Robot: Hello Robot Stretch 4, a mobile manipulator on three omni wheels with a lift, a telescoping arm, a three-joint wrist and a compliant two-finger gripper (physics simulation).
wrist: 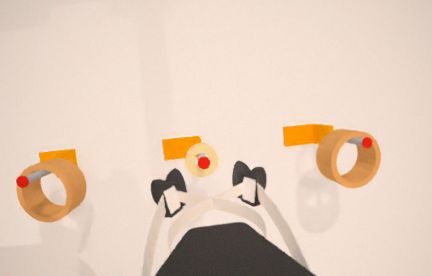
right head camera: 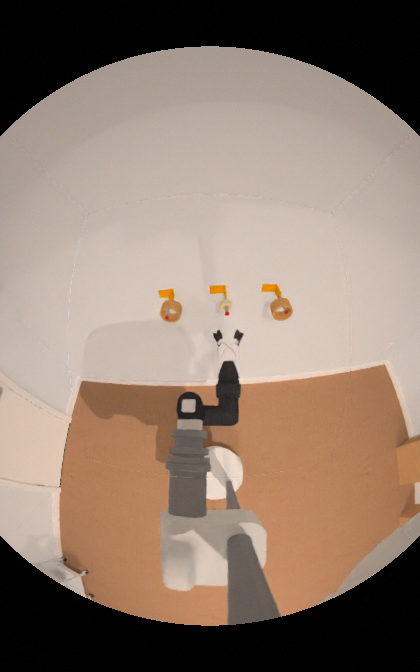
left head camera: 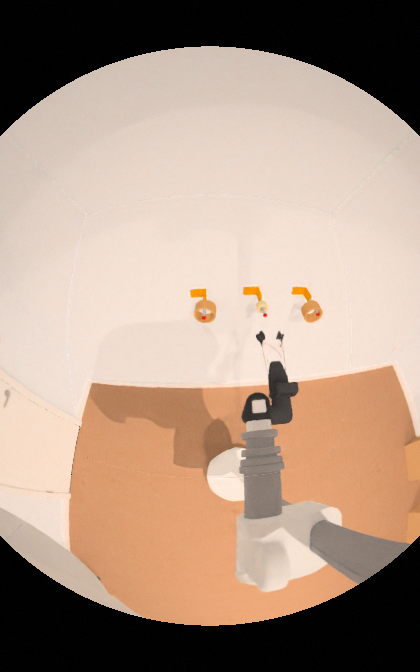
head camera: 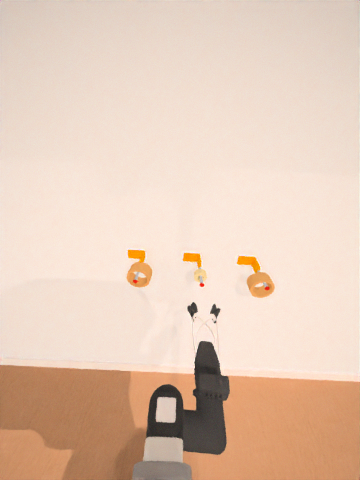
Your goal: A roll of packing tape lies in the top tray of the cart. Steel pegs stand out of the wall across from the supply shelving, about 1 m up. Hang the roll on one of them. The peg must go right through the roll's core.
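Frame: origin at the robot's base, x down, y back, z left, level; millimetres.
Seen in the pictures: gripper, fingertip midpoint: [wrist: 208, 179] [head camera: 203, 304].
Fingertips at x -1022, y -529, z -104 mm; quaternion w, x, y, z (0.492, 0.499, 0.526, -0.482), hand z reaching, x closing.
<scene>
A point is followed by its place in that frame.
The pale yellow roll of tape [head camera: 200, 272] @(x -1038, y -671, z -104 mm) [left head camera: 260, 304] [right head camera: 224, 303] [wrist: 213, 161] @(x -1011, y -667, z -124 mm) hangs on the middle peg, and the red-tipped peg [head camera: 201, 284] @(x -1024, y -619, z -105 mm) [left head camera: 264, 315] [right head camera: 226, 313] [wrist: 203, 162] @(x -1021, y -620, z -106 mm) goes through its core and sticks out in front. My gripper [head camera: 204, 311] @(x -1022, y -529, z -104 mm) [left head camera: 270, 337] [right head camera: 228, 337] [wrist: 208, 179] @(x -1022, y -529, z -104 mm) is open and empty. It stands apart from the roll, out from the wall, and shows below the roll in each view. The peg's root behind the roll is partly hidden.
Larger orange-brown rolls hang on the left peg [head camera: 135, 281] @(x -1021, y -620, z 143 mm) and the right peg [head camera: 267, 288] @(x -1022, y -619, z -356 mm). Orange brackets [head camera: 191, 257] [wrist: 298, 135] show on the wall. Brown boxes [right head camera: 409, 461] stand at the right edge, and part of a wheeled frame [right head camera: 65, 571] shows at lower left.
</scene>
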